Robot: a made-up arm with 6 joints.
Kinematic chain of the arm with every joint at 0, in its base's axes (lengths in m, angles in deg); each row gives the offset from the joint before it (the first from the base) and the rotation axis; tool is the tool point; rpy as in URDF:
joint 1: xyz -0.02 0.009 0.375 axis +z
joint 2: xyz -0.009 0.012 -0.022 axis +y
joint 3: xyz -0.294 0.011 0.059 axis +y
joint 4: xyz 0.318 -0.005 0.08 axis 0.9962 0 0.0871
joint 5: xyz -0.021 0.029 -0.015 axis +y
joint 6: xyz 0.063 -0.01 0.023 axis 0.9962 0 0.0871
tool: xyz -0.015 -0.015 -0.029 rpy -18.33 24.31 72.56
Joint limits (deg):
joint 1: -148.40..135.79
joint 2: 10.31..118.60
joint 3: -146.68..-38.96
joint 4: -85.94..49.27
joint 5: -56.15..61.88
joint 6: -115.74..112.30
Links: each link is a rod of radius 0.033 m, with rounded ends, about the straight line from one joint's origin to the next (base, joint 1, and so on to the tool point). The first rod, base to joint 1, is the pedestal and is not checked.
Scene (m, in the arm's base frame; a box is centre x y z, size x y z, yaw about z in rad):
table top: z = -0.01
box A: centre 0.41 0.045 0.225 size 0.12 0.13 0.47 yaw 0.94
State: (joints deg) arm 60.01 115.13 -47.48 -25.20 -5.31 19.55
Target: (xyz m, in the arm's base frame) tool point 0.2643 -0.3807 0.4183
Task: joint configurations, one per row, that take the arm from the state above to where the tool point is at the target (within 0.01 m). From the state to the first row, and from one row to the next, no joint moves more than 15 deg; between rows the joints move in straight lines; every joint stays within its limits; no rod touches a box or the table.
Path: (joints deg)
1: 51.82 106.81 -53.10 -37.35 4.02 18.61
2: 43.64 98.48 -58.72 -49.50 13.36 17.67
3: 35.45 90.16 -64.34 -61.64 22.69 16.72
4: 27.27 81.83 -69.96 -73.79 32.03 15.78
5: 19.08 73.51 -75.58 -85.94 41.36 14.84
6: 6.62 80.71 -75.99 -76.81 33.72 14.43
7: -5.85 87.91 -76.39 -67.68 26.09 14.02
8: -18.31 95.10 -76.80 -58.55 18.45 13.62
9: -30.78 102.30 -77.20 -49.42 10.82 13.21
10: -43.24 109.50 -77.61 -40.29 3.18 12.80
11: -55.71 116.70 -78.01 -31.16 -4.46 12.39

